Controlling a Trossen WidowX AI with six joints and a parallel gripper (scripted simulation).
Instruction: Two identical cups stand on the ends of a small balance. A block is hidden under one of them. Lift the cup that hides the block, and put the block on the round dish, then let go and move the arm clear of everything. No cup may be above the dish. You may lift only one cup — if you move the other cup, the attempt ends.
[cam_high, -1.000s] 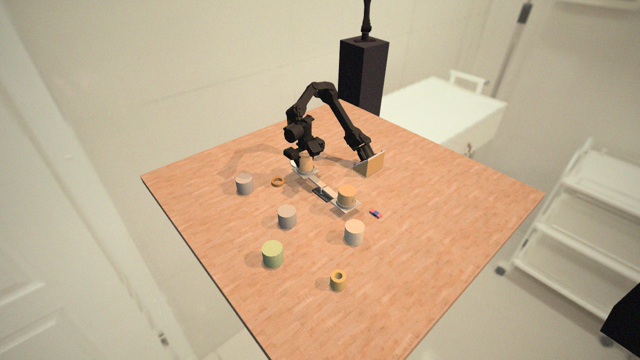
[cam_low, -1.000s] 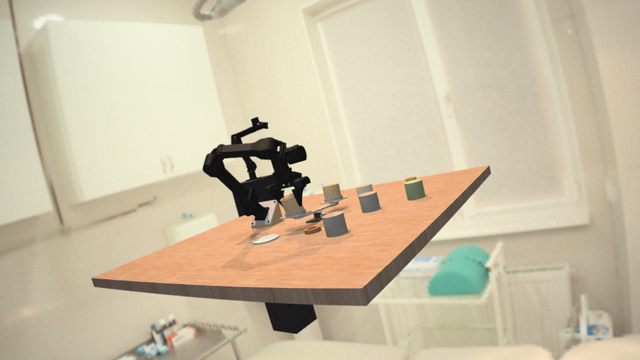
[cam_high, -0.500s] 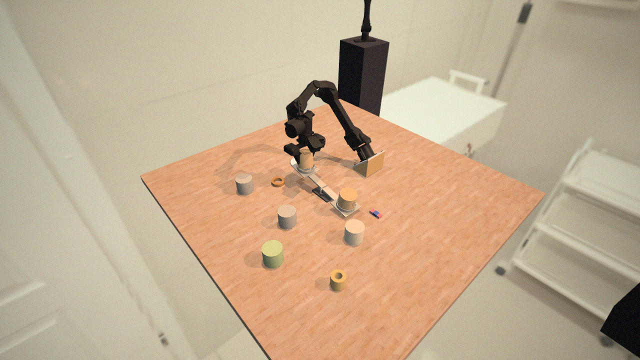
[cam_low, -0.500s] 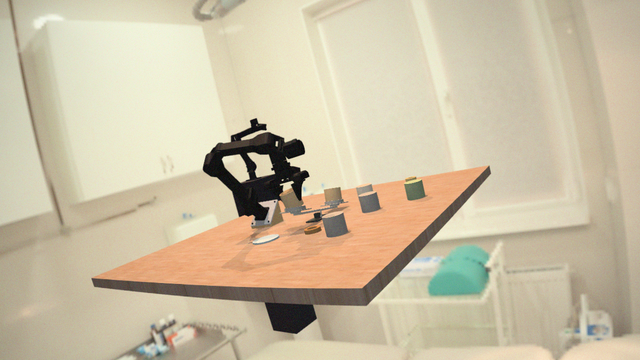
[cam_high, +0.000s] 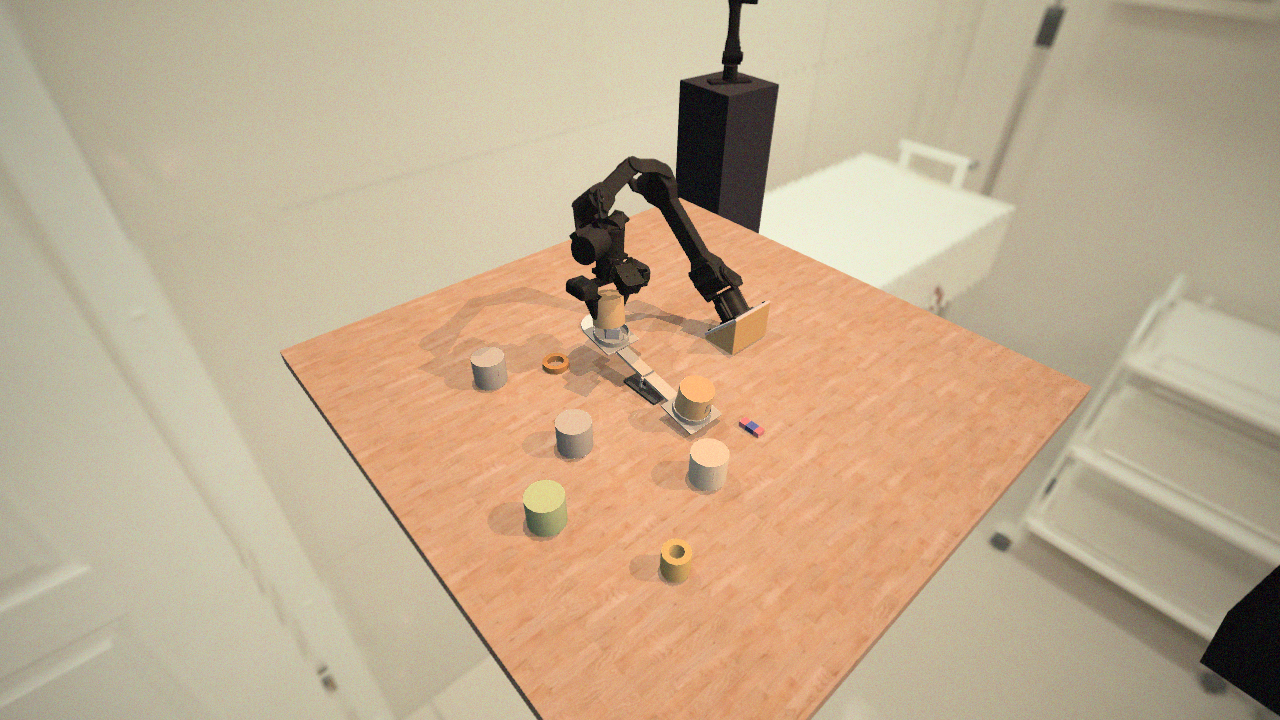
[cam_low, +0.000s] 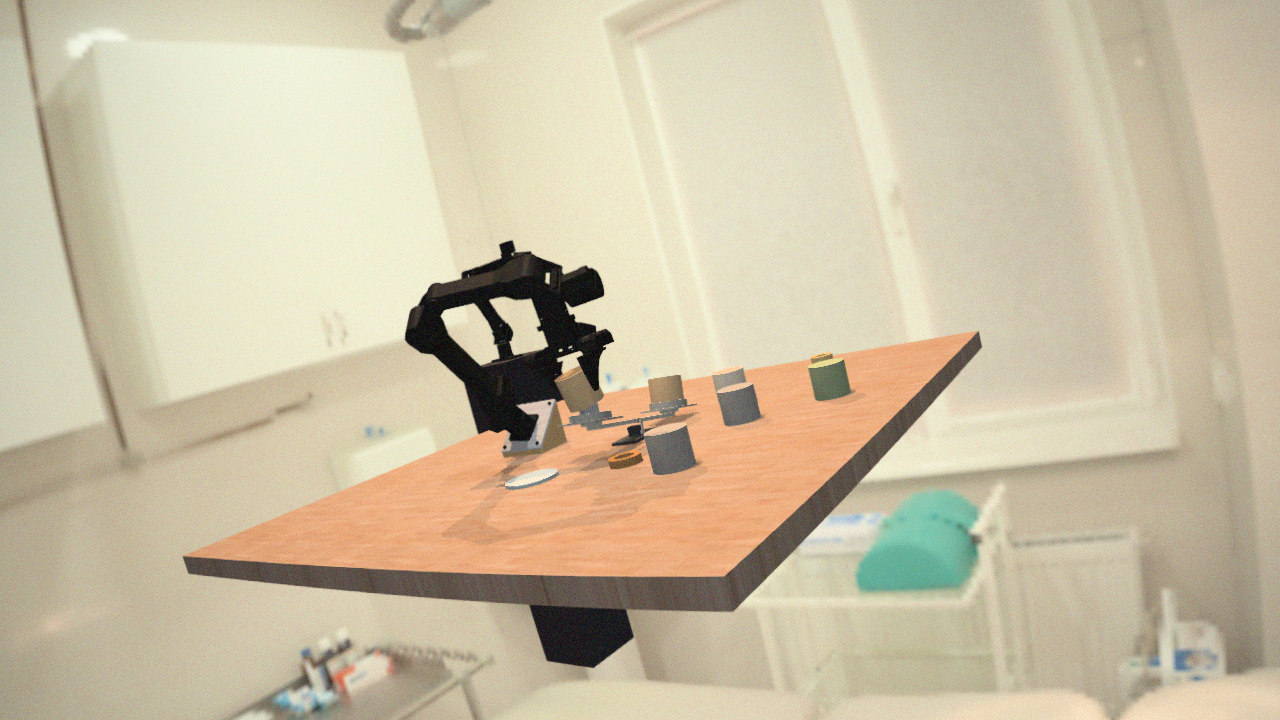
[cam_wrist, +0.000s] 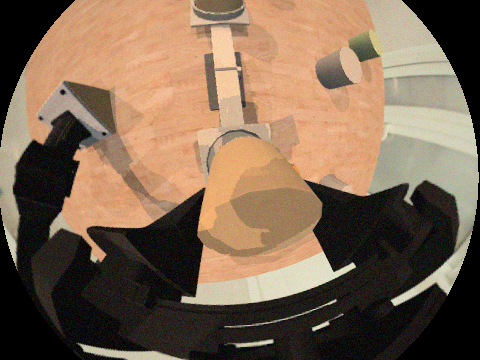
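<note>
The grey block is 4 cm below my gripper tip and 1 cm to the left of it. Also, from my gripper tip: small balance (13 cm to the left, 9 cm below, 1 cm behind); round white dish (12 cm to the right, 12 cm below, 6 cm behind); cup (29 cm to the left, 6 cm below, 2 cm behind).
</note>
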